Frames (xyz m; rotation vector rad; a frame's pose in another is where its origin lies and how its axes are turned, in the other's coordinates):
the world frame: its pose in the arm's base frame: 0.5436 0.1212 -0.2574 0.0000 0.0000 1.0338
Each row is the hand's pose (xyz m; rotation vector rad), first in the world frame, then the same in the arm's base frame.
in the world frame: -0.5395 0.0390 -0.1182 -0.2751 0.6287 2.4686
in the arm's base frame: 0.2341 -0.3224 -0.3756 0.5724 -0.4275 -2.6272
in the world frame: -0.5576 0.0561 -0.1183 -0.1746 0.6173 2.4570
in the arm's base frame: 0.2102 -0.3292 -0.3757 0.4806 -0.4738 -2.6569
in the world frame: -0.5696 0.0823 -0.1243 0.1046 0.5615 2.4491
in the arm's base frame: 0.1815 -0.3261 -0.3817 0.1983 -0.5740 -2.6920
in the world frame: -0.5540 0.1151 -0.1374 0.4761 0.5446 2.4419
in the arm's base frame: 0.1613 -0.2959 -0.3948 -0.1521 -0.7444 -2.6350
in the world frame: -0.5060 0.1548 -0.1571 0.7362 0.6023 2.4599
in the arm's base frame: 0.1517 -0.2344 -0.4145 -0.3459 -0.8967 -2.5001
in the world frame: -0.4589 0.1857 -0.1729 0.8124 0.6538 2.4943
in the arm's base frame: 0.1493 -0.1781 -0.4303 -0.3755 -0.9504 -2.4163
